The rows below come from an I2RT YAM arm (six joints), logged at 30 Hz.
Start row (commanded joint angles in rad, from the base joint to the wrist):
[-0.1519, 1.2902, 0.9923, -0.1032, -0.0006, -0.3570]
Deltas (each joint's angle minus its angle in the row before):
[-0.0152, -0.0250, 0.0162, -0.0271, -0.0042, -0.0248]
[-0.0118, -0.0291, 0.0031, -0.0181, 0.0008, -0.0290]
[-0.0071, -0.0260, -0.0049, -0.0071, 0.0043, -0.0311]
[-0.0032, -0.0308, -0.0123, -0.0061, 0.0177, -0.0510]
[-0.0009, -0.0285, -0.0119, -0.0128, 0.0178, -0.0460]
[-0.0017, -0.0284, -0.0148, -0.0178, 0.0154, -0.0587]
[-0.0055, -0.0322, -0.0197, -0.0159, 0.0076, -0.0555]
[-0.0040, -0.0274, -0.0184, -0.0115, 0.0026, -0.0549]
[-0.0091, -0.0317, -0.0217, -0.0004, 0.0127, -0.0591]
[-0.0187, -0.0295, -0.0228, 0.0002, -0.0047, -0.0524]
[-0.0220, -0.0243, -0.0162, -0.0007, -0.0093, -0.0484]
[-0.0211, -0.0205, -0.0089, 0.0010, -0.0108, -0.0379]
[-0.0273, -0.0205, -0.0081, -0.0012, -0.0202, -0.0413]
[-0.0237, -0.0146, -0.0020, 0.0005, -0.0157, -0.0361]
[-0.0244, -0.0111, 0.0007, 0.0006, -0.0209, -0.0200]
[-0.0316, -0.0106, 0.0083, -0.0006, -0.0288, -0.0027]
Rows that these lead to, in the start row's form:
[-0.1671, 1.2652, 1.0085, -0.1303, -0.0048, -0.3818]
[-0.1789, 1.2361, 1.0116, -0.1484, -0.0040, -0.4108]
[-0.1860, 1.2101, 1.0067, -0.1555, 0.0003, -0.4419]
[-0.1892, 1.1793, 0.9944, -0.1616, 0.0180, -0.4929]
[-0.1901, 1.1508, 0.9825, -0.1744, 0.0358, -0.5389]
[-0.1918, 1.1224, 0.9677, -0.1922, 0.0512, -0.5976]
[-0.1973, 1.0902, 0.9480, -0.2081, 0.0588, -0.6531]
[-0.2013, 1.0628, 0.9296, -0.2196, 0.0614, -0.7080]
[-0.2104, 1.0311, 0.9079, -0.2200, 0.0741, -0.7671]
[-0.2291, 1.0016, 0.8851, -0.2198, 0.0694, -0.8195]
[-0.2511, 0.9773, 0.8689, -0.2205, 0.0601, -0.8679]
[-0.2722, 0.9568, 0.8600, -0.2195, 0.0493, -0.9058]
[-0.2995, 0.9363, 0.8519, -0.2207, 0.0291, -0.9471]
[-0.3232, 0.9217, 0.8499, -0.2202, 0.0134, -0.9832]
[-0.3476, 0.9106, 0.8506, -0.2196, -0.0075, -1.0032]
[-0.3792, 0.9000, 0.8589, -0.2202, -0.0363, -1.0059]

